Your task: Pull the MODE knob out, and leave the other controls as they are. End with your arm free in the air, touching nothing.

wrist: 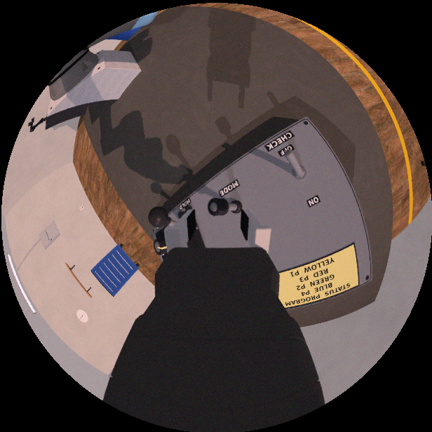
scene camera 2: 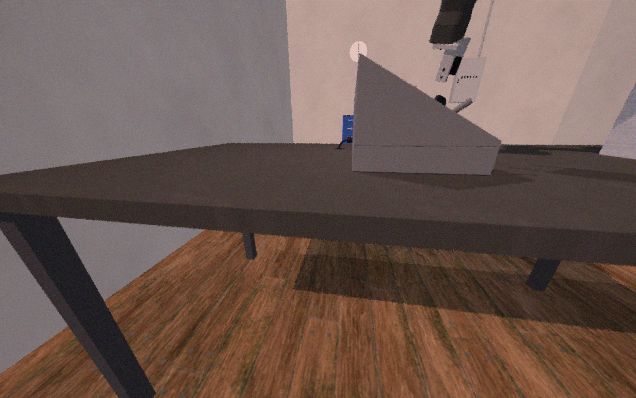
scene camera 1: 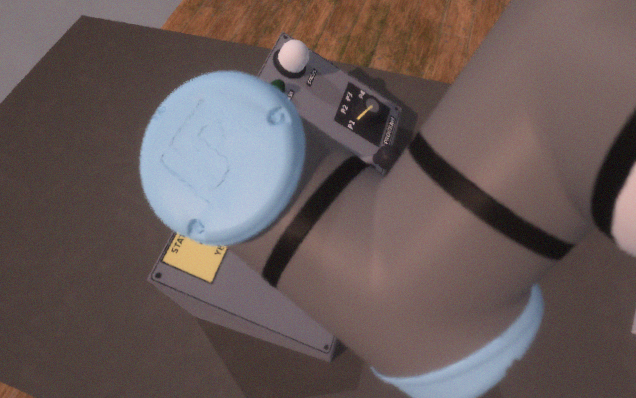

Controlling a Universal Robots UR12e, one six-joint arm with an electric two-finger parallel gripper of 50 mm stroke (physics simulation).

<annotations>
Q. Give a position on a grey sloped control box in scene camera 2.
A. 397, 128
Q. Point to a grey sloped control box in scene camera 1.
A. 210, 282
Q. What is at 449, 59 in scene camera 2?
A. My gripper.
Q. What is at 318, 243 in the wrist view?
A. A grey sloped control box.
</annotations>
